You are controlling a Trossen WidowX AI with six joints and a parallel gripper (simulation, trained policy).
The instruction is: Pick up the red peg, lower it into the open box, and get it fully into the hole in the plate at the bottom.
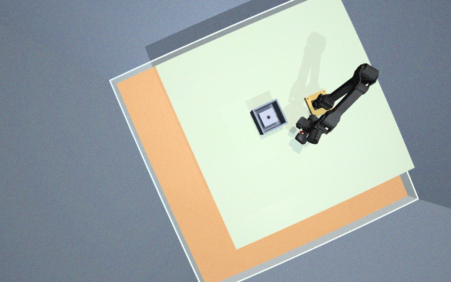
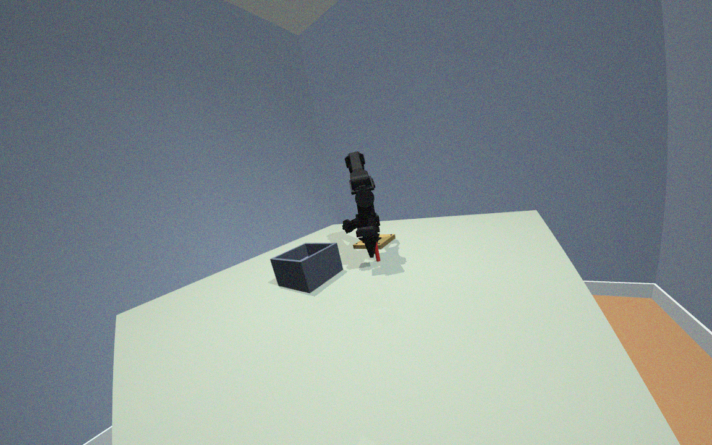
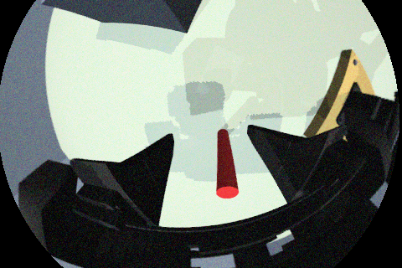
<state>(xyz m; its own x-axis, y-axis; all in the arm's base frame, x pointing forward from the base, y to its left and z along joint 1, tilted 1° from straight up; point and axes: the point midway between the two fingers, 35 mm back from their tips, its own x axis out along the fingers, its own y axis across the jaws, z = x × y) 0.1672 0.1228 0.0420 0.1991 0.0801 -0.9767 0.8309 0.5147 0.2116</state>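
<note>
Now: the light plate 160 mm ahead of my gripper tip, 150 mm to the right of it and 20 mm above it. The rest, counted from my gripper tip: red peg (20 mm behind, 10 mm to the left, 10 mm above); then dark box (160 mm ahead, 150 mm to the right).
</note>
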